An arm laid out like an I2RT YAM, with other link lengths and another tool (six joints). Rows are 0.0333 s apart.
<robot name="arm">
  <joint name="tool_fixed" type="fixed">
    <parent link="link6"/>
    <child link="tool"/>
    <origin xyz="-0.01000 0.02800 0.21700" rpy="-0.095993 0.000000 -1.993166"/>
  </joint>
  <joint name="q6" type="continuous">
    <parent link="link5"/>
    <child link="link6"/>
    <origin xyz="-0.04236 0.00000 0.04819" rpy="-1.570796 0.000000 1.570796"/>
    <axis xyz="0 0 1"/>
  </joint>
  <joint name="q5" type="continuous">
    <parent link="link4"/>
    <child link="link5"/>
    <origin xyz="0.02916 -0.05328 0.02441" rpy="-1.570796 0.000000 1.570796"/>
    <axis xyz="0 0 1"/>
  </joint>
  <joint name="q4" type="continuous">
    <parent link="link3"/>
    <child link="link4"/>
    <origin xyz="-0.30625 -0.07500 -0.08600" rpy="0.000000 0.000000 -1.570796"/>
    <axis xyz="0 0 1"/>
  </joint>
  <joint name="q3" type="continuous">
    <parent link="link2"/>
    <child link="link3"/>
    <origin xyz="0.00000 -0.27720 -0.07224" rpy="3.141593 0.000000 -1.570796"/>
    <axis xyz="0 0 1"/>
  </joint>
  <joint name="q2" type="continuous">
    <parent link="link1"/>
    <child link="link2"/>
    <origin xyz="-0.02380 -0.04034 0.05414" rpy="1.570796 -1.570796 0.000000"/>
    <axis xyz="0 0 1"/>
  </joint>
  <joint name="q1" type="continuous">
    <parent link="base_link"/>
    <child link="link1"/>
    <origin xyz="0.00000 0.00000 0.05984" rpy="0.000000 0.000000 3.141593"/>
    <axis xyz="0 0 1"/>
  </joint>
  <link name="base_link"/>
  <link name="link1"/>
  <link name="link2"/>
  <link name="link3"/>
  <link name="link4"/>
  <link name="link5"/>
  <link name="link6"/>
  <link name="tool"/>
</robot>
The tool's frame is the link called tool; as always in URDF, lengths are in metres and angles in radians. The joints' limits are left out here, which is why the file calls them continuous.
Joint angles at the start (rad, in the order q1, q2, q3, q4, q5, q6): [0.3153, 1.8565, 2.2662, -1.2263, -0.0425, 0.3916]
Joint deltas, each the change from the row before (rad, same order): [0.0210, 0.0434, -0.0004, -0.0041, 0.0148, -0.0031]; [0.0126, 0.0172, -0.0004, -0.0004, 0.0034, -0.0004]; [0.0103, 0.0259, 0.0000, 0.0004, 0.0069, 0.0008]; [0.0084, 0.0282, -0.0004, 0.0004, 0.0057, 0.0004]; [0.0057, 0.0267, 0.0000, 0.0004, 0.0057, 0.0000]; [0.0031, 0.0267, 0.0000, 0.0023, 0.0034, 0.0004]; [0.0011, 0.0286, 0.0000, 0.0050, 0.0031, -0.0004]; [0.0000, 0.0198, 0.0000, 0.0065, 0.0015, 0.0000]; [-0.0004, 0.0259, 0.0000, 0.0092, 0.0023, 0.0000]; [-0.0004, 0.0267, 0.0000, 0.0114, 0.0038, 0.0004]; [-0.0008, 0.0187, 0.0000, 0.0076, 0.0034, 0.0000]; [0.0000, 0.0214, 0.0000, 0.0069, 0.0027, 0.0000]
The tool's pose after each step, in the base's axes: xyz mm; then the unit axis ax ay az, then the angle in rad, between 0 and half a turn. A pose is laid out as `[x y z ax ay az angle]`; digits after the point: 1 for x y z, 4 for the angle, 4 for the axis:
[540.1 206.8 319.7 -0.2050 0.9719 0.1156 2.4668]
[540.9 213.9 309.9 -0.2102 0.9709 0.1145 2.4854]
[543.9 219.5 295.6 -0.2129 0.9708 0.1107 2.5104]
[547.1 224.5 279.6 -0.2151 0.9707 0.1068 2.5381]
[550.3 227.8 264.6 -0.2163 0.9709 0.1025 2.5635]
[554.0 230.2 249.7 -0.2165 0.9712 0.0992 2.5871]
[558.6 231.9 234.1 -0.2163 0.9716 0.0956 2.6099]
[562.5 233.0 223.6 -0.2158 0.9719 0.0936 2.6227]
[567.5 234.1 210.0 -0.2149 0.9724 0.0910 2.6386]
[573.0 235.0 196.0 -0.2137 0.9729 0.0877 2.6529]
[576.7 235.0 186.1 -0.2127 0.9734 0.0850 2.6632]
[580.0 235.5 174.3 -0.2121 0.9738 0.0824 2.6770]

